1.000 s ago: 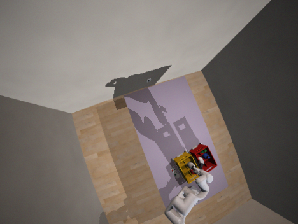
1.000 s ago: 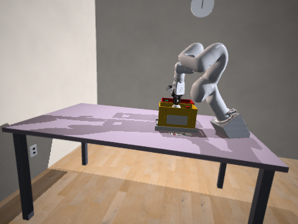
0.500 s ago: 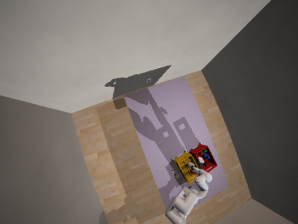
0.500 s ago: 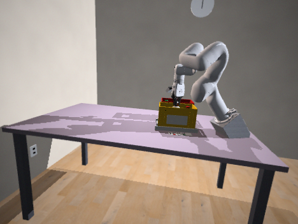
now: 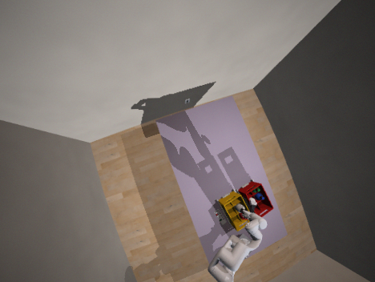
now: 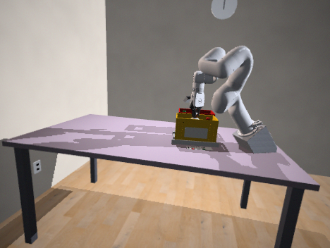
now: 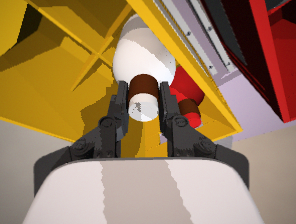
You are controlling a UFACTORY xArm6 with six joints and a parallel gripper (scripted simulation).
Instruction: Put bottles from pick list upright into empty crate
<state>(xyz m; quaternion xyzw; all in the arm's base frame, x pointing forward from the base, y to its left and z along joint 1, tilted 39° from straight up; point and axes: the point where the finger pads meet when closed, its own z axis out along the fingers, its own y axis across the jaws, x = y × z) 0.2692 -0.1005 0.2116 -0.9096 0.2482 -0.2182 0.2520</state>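
Now: hand 7 cm above the white bottle. The rest, counted from my hand: red crate 5 cm ahead, 18 cm to the right, 10 cm below; blue-label bottle 7 cm ahead, 22 cm to the right, 10 cm below; yellow crate 2 cm behind, 4 cm to the left, 10 cm below.
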